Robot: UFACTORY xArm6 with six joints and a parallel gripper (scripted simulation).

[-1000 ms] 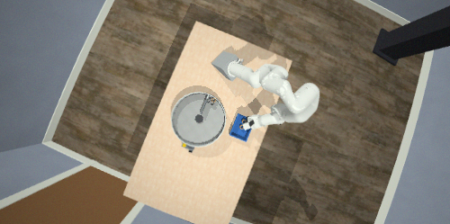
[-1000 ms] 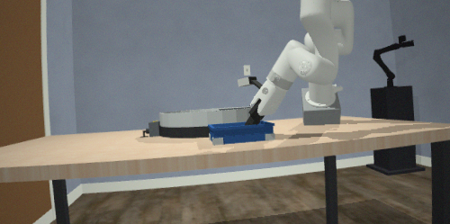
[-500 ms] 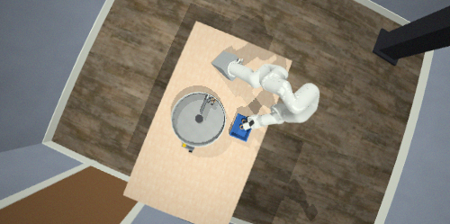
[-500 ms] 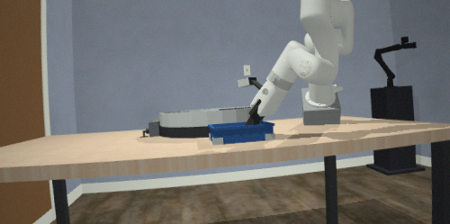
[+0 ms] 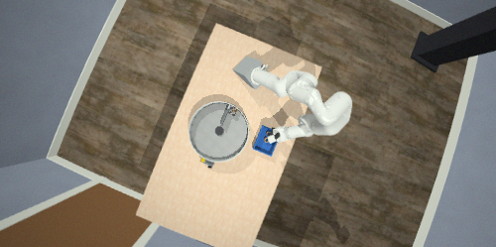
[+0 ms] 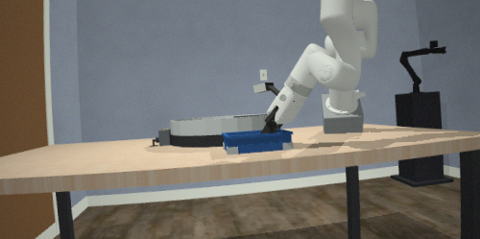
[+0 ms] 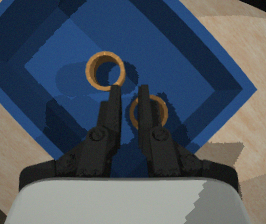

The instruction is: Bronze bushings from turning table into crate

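My hand is 40 mm short of the blue crate, 10 mm to the left of it and 20 mm above it. Also, from my hand: grey turning table: 130 mm ahead, 350 mm to the right.
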